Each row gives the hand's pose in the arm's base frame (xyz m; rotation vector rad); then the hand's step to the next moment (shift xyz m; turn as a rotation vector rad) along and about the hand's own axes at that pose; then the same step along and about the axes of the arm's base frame.
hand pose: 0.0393 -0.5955 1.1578 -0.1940 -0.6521 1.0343
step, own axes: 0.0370 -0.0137 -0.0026 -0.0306 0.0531 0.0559
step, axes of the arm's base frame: 0.0243 0.0246 0.0192 -0.0822 -0.0069 0.0084
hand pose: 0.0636 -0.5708 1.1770 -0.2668 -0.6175 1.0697
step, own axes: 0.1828 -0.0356 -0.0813 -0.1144 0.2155 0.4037
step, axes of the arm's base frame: 0.1351 0.1511 0.0146 -0.4349 -0.0347 0.1793
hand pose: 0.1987 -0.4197 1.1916 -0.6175 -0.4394 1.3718
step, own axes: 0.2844 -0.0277 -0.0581 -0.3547 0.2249 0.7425
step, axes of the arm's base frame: 0.1025 0.2693 -0.0449 -0.6916 -0.2201 0.4483
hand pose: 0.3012 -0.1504 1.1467 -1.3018 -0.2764 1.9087
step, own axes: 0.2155 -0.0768 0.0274 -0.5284 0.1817 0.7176
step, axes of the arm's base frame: -0.0205 0.2103 -0.0920 -0.6217 -0.3207 0.5812
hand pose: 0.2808 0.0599 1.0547 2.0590 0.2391 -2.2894
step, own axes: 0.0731 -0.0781 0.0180 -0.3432 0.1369 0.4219
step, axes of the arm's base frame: -0.0369 0.0790 -0.0645 -0.3576 -0.2203 0.3716
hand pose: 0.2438 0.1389 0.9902 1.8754 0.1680 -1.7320
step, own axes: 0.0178 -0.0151 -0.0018 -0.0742 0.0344 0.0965
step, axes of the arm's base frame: -0.0027 0.0083 -0.0217 -0.0797 -0.0542 0.0819
